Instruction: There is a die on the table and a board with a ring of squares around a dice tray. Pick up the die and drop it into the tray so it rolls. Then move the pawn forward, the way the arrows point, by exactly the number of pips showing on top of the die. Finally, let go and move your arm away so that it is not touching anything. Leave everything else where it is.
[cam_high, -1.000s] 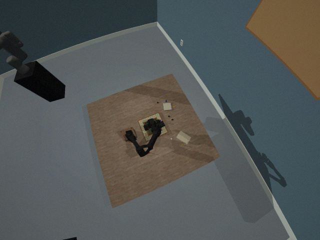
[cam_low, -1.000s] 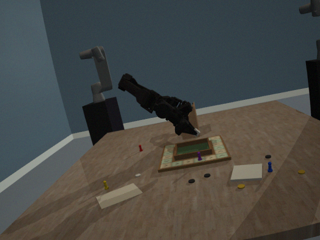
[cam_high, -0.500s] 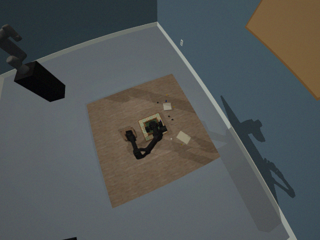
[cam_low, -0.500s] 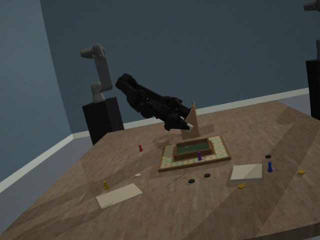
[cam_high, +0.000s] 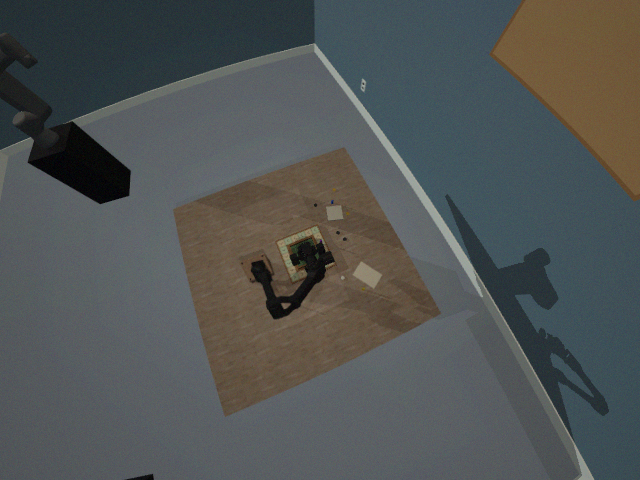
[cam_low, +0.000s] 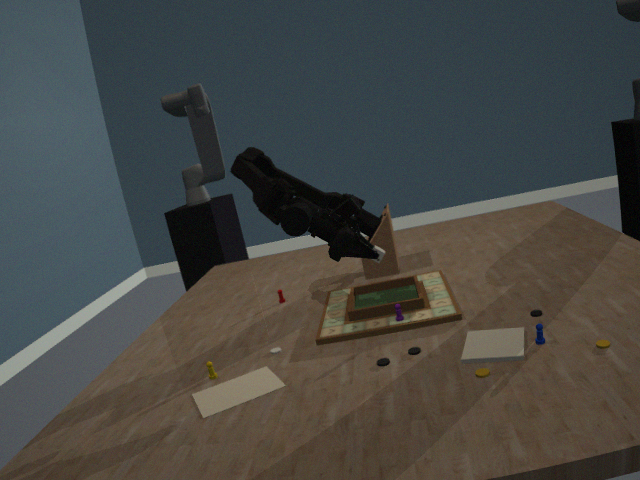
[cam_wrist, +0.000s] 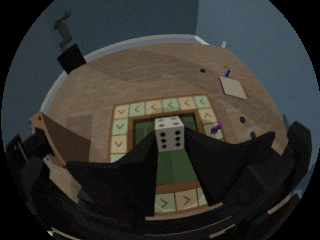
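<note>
Now: the white die right at my gripper tip. Round my gripper tip: purple pawn (110 mm ahead, 40 mm to the left, 90 mm below); green dice tray (110 mm below); red pawn (120 mm behind, 290 mm to the right, 100 mm below).
</note>
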